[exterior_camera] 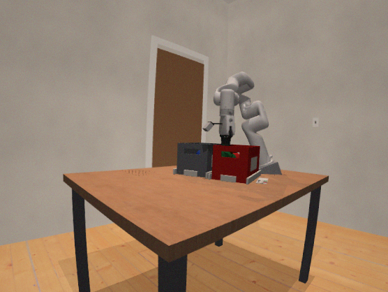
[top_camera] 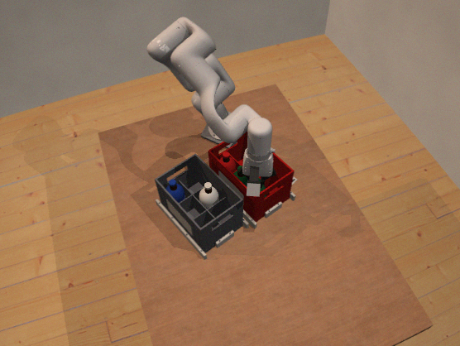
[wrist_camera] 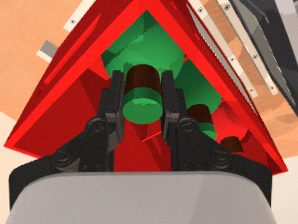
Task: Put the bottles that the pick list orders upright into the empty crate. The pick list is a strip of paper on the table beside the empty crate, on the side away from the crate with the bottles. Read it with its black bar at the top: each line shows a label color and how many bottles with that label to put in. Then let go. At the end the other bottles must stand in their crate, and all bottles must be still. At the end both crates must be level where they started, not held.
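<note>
My hand is 80 mm past the green bottle, 30 mm to the left of it and 90 mm above it. Round my hand: white bottle: 50 mm behind, 170 mm to the right, 90 mm below; red bottle: 170 mm behind, 60 mm to the right, 90 mm below; red crate: 100 mm behind, 10 mm to the left, 90 mm below.
</note>
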